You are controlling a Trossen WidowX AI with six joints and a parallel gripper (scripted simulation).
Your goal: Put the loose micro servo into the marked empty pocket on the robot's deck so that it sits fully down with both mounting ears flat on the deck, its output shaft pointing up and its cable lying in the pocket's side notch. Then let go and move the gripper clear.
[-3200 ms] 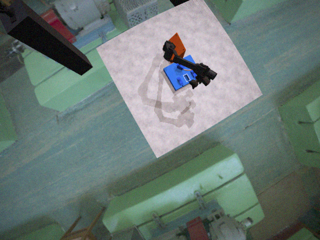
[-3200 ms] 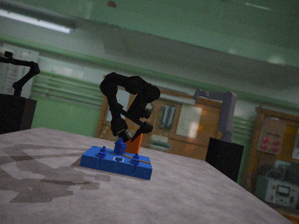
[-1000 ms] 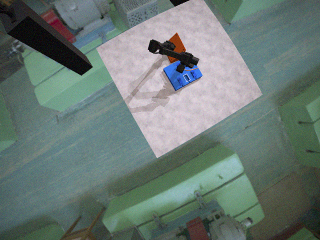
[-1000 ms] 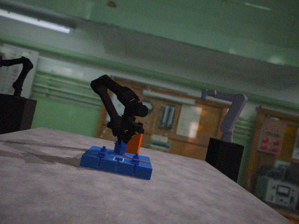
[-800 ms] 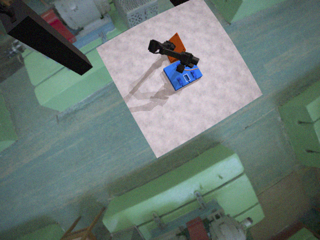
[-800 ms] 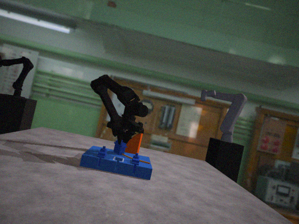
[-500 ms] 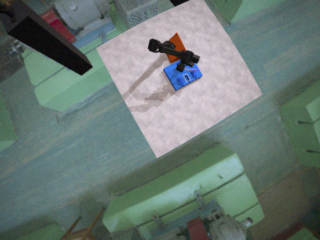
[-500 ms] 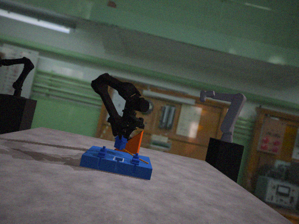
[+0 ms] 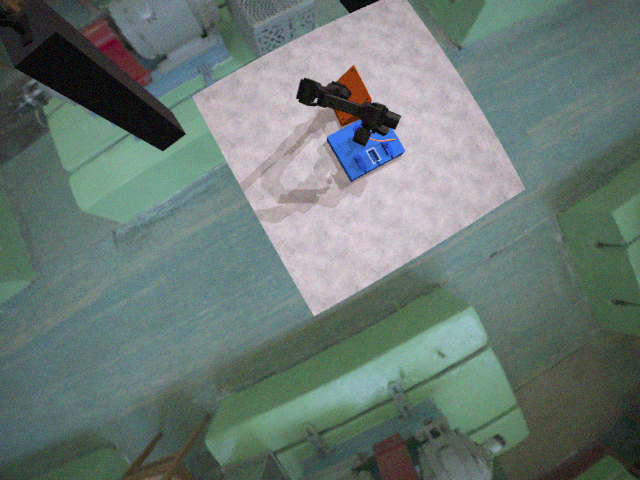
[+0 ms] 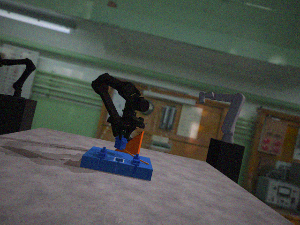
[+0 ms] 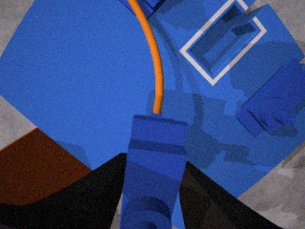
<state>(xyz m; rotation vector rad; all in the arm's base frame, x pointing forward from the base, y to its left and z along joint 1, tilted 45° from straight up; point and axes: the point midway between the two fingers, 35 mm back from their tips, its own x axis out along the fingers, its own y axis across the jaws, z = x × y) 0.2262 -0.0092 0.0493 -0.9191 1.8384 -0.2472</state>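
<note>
My gripper tip is 10 cm above the blue robot deck, 1 cm to the right of it and 1 cm past it.
</note>
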